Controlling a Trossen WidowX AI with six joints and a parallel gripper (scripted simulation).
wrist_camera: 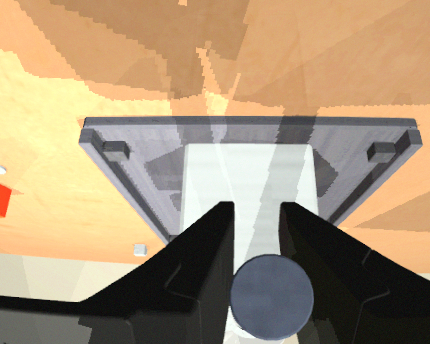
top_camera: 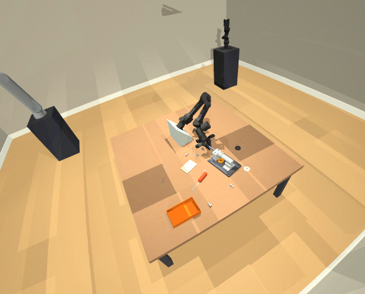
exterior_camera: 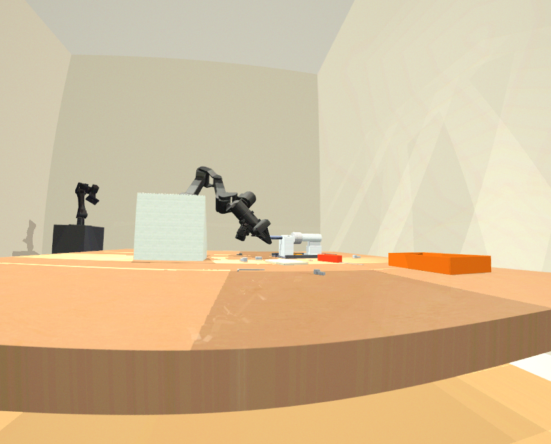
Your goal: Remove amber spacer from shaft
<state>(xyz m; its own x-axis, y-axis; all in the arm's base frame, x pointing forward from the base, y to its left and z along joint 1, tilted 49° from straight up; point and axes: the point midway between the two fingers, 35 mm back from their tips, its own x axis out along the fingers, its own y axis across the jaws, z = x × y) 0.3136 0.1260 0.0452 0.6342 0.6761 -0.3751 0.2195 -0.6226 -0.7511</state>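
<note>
Now: gripper tip 50 mm short of the dark shaft, 10 mm to the right of it and 20 mm below it. Round my gripper tip: beige card 20 mm ahead, 220 mm to the right, 50 mm below; black washer 70 mm ahead, 230 mm to the left, 50 mm below; amber spacer 110 mm ahead, 30 mm to the left, 50 mm below.
</note>
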